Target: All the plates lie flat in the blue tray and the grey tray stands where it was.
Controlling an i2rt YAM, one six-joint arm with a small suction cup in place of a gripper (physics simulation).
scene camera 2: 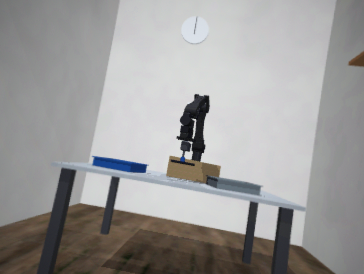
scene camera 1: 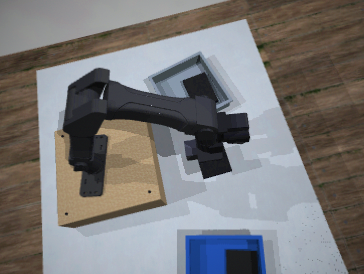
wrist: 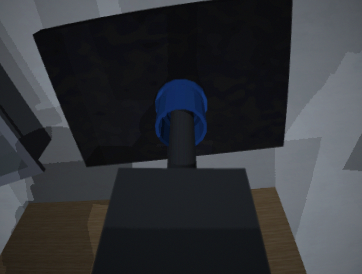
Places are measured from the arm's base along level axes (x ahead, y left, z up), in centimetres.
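Pixels of known places: hand, its tool point: [scene camera 2: 181, 163] [wrist: 182, 94]; arm's base, origin of its link: [scene camera 2: 195, 163] [scene camera 1: 94, 165].
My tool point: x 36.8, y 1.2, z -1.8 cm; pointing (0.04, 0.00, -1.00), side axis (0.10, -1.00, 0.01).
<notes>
For each thing: its top centre in the pictures, then the offset to it from my tool point. Level surfaces: height alone.
- second black plate, centre of its top: [scene camera 1: 200, 90] dz -6.8, dx -2.4, dy +28.6 cm
- grey tray, centre of its top: [scene camera 1: 189, 88] [scene camera 2: 232, 180] dz -4.1, dx -6.3, dy +28.2 cm
- blue tray, centre of its top: [scene camera 2: 121, 160] dz -4.1, dx +2.4, dy -35.2 cm
- white table, height of its surface: dz -9.1 cm
My gripper [scene camera 2: 182, 159] [wrist: 181, 100], a blue suction cup, is on the top face of a black plate [scene camera 1: 217, 166] [scene camera 2: 175, 161] [wrist: 100, 75]. It holds the plate roughly level above the white table, between the two trays; the arm covers part of the plate in scene camera 1. A second black plate [scene camera 1: 200, 86] lies in the grey tray [scene camera 1: 172, 70] [scene camera 2: 235, 186] [wrist: 12, 152], partly under the arm in that view. A black plate [scene camera 1: 241, 261] lies in the blue tray [scene camera 1: 188, 255] [scene camera 2: 119, 165], whose lower part is cut off in scene camera 1. How many plates lie there is hidden.
The arm stands on a thick wooden base block [scene camera 1: 125, 185] [scene camera 2: 185, 171] [wrist: 55, 230] beside the held plate. The white table [scene camera 1: 280, 190] [scene camera 2: 270, 198] carries the block and both trays, with the grey tray near its far edge in scene camera 1.
</notes>
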